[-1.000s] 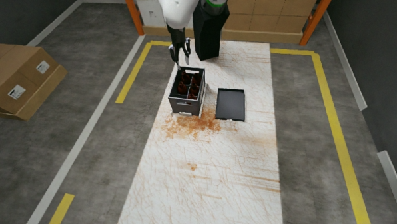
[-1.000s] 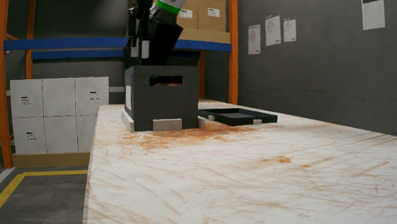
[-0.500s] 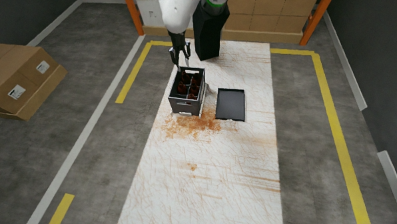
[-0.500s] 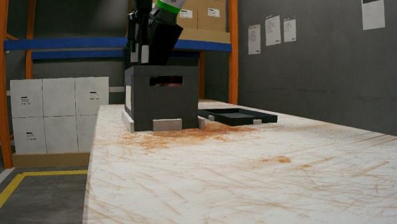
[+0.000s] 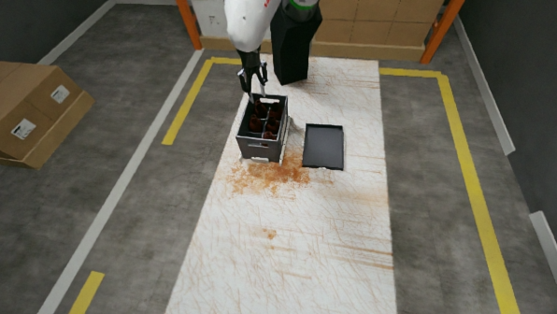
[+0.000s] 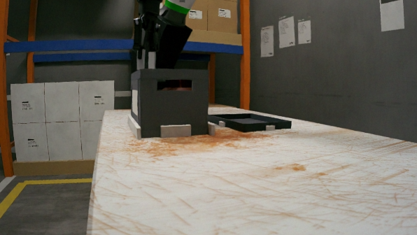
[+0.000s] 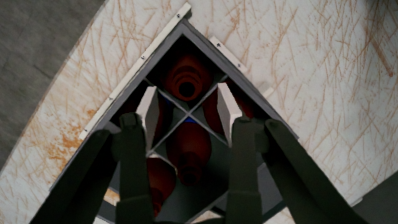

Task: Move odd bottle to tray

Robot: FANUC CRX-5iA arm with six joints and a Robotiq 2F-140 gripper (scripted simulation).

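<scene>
My hand is 130 mm above the grey crate, 80 mm short of it and 50 mm to the right of it. Also, from my hand: dark tray 340 mm to the left, 200 mm below, 70 mm ahead.
</scene>
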